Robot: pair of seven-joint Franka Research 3 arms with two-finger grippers.
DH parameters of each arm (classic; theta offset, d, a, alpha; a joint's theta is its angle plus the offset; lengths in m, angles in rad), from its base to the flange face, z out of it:
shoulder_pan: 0 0.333 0 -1.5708
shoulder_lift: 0 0 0 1.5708
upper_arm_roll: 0 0.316 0.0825 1.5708
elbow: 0 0 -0.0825 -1.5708
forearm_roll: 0 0.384 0 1.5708
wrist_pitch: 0 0 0.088 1.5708
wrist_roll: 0 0.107 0 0
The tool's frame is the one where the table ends.
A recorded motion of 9 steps. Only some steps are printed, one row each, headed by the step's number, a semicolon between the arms.
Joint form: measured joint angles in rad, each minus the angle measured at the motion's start. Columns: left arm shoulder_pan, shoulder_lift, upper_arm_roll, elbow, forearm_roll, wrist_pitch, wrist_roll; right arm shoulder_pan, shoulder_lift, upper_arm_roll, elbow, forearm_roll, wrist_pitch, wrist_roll.
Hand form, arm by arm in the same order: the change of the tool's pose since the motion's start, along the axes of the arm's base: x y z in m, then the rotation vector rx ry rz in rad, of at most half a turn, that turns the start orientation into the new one. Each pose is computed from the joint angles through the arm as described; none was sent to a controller.
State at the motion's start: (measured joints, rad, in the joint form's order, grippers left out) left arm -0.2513 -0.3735 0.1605 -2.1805 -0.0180 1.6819 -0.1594; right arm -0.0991 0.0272 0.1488 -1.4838 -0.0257 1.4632 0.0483
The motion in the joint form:
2: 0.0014 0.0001 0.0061 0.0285 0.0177 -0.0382 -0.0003; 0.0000 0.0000 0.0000 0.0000 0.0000 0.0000 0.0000
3: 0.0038 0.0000 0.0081 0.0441 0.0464 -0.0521 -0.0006; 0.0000 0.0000 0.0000 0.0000 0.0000 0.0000 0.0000
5: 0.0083 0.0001 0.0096 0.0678 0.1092 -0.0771 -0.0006; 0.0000 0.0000 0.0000 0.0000 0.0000 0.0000 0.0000
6: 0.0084 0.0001 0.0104 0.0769 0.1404 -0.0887 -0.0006; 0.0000 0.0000 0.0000 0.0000 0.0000 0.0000 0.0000
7: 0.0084 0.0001 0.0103 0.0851 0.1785 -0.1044 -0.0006; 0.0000 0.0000 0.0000 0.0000 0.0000 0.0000 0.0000
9: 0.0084 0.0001 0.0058 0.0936 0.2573 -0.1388 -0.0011; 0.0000 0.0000 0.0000 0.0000 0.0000 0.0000 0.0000
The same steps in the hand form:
2: -0.0004 0.0059 0.0101 0.0159 0.0084 0.0025; 0.0000 0.0000 0.0000 0.0000 0.0000 0.0000
3: 0.0002 0.0111 0.0162 0.0431 0.0038 0.0017; 0.0000 0.0000 0.0000 0.0000 0.0000 0.0000
5: 0.0006 0.0209 0.0253 0.1044 -0.0009 -0.0024; 0.0000 0.0000 0.0000 0.0000 0.0000 0.0000
6: 0.0006 0.0249 0.0288 0.1351 -0.0014 -0.0057; 0.0000 0.0000 0.0000 0.0000 0.0000 0.0000
7: 0.0000 0.0293 0.0318 0.1736 0.0023 -0.0104; 0.0000 0.0000 0.0000 0.0000 0.0000 0.0000
9: -0.0024 0.0365 0.0347 0.2559 0.0194 -0.0222; 0.0000 0.0000 0.0000 0.0000 0.0000 0.0000

